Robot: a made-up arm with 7 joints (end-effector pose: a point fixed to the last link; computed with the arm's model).
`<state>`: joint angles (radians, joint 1 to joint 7).
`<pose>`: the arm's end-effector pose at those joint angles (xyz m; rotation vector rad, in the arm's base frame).
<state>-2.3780 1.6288 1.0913 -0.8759 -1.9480 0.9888 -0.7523</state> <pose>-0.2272 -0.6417 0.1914 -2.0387 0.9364 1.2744</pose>
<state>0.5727 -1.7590 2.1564 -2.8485 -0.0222 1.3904 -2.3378</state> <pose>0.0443 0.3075 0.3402 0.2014 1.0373 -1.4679</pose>
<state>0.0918 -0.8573 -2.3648 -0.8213 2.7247 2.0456 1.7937</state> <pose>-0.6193 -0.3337 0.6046 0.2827 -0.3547 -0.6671</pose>
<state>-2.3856 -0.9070 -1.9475 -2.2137 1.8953 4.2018 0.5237</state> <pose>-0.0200 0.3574 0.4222 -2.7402 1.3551 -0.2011</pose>
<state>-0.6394 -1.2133 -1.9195 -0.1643 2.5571 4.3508 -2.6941</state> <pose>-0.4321 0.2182 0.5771 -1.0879 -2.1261 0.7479</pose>
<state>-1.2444 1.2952 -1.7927 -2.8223 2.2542 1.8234 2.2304</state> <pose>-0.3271 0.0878 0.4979 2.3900 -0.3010 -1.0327</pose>
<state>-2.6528 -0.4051 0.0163 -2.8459 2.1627 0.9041 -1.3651</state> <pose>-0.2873 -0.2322 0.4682 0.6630 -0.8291 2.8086</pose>
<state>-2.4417 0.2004 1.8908 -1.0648 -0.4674 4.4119 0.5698</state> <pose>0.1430 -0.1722 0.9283 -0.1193 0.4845 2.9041</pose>
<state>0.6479 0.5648 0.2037 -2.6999 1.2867 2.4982 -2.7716</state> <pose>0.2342 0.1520 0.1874 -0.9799 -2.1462 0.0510</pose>
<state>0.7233 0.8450 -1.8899 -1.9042 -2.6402 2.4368 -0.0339</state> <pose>0.3263 -0.3605 0.6141 0.3167 0.9247 -1.3659</pose>
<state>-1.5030 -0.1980 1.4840 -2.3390 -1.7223 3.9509 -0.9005</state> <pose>0.3215 0.1030 0.5690 0.1683 2.5300 0.9248</pose>
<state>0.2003 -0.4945 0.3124 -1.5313 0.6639 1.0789 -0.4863</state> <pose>0.2619 0.2618 0.9687 -2.1652 -1.6244 0.0008</pose>
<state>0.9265 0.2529 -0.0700 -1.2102 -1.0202 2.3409 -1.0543</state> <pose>0.3159 0.4909 0.8489 0.7746 1.7767 0.7782</pose>
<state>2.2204 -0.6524 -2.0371 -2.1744 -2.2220 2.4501 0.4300</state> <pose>0.4271 0.1679 0.3983 1.7926 1.4827 0.7395</pose>
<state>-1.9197 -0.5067 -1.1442 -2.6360 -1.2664 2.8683 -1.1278</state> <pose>-0.3589 -0.1238 0.5665 2.3960 -1.1043 -0.6354</pose>
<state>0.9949 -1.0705 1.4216 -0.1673 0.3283 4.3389 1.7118</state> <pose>-0.2486 -0.3539 0.7151 1.2509 -0.4554 1.6397</pose>
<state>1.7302 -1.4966 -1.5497 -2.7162 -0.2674 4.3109 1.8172</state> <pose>0.3126 -0.0469 0.4856 -0.0691 1.3047 0.1981</pose>
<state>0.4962 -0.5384 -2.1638 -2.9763 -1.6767 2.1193 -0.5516</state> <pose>0.1327 -0.1929 0.2650 -2.6865 -0.7921 0.7473</pose>
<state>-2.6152 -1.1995 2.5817 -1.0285 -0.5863 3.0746 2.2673</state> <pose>0.6235 0.2417 0.3971 -2.0193 1.2888 -1.2150</pose>
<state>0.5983 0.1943 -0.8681 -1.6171 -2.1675 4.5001 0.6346</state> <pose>0.3608 -0.0336 0.7156 -1.4480 -2.3971 -1.1895</pose>
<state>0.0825 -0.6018 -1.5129 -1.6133 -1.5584 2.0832 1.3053</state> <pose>-0.0539 -0.5564 0.7695 0.7236 -2.0098 0.4899</pose>
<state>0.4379 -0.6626 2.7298 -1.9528 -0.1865 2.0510 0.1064</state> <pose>-0.5843 -0.0327 0.2993 -0.0832 2.5866 0.5861</pose>
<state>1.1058 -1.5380 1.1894 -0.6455 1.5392 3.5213 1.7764</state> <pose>-0.3791 -0.4099 0.6649 -0.4195 -1.0530 1.8458</pose>
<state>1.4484 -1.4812 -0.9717 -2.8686 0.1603 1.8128 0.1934</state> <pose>0.2889 0.1471 0.6212 -1.8222 -0.8994 0.6041</pose>
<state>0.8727 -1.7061 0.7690 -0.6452 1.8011 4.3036 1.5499</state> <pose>-0.3908 -0.3206 0.5594 0.4224 -0.3781 1.7315</pose>
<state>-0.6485 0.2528 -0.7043 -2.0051 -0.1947 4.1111 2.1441</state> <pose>0.1443 -0.4018 0.6617 -0.1719 1.5918 -2.0329</pose>
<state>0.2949 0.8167 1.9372 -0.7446 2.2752 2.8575 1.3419</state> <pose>0.2386 0.4559 0.8556 0.2550 0.7823 2.8561</pose>
